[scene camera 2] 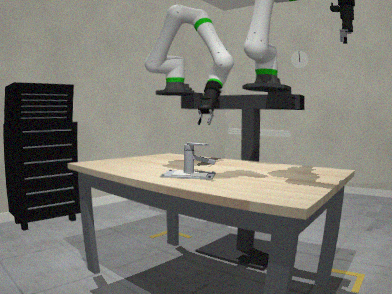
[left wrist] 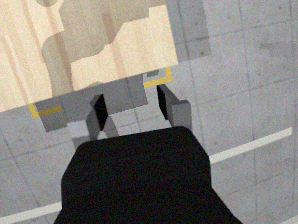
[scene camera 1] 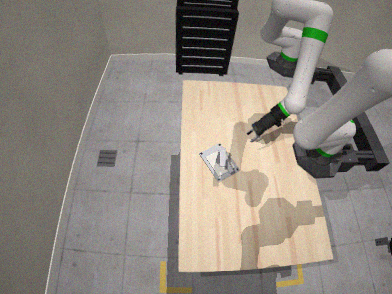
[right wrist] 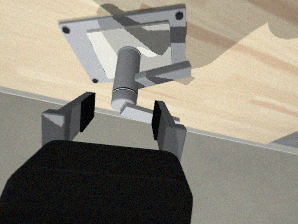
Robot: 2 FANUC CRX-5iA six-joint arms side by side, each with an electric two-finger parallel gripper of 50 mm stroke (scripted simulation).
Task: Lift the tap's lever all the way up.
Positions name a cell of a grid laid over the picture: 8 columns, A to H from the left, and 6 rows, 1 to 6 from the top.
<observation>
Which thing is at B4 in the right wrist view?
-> My right gripper.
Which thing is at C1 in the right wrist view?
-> A base plate.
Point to a grey tap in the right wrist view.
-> D2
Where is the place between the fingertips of my left gripper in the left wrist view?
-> At D3
</observation>
